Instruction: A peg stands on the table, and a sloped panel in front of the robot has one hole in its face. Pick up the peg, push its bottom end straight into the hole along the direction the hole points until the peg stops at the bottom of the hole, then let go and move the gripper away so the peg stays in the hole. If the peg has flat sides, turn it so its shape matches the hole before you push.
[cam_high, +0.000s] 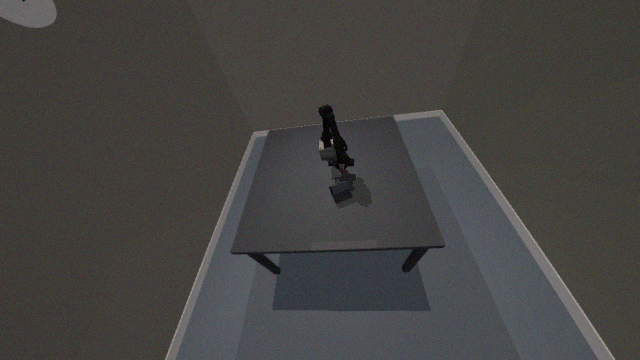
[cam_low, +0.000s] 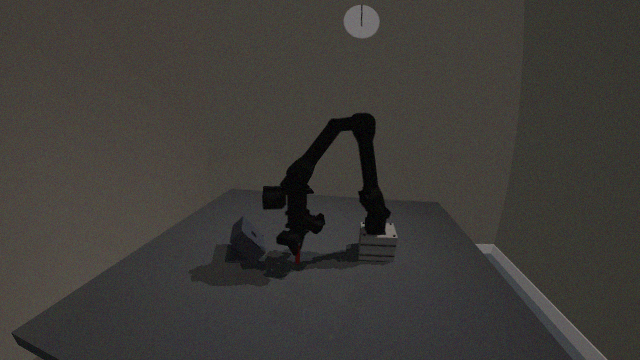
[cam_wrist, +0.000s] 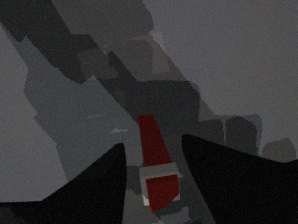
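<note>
Now: the sloped panel 180 mm ahead of my gripper tip, 40 mm to the right of it and 20 mm above it. From my gripper tip the other things lie so: red peg 20 mm above.
</note>
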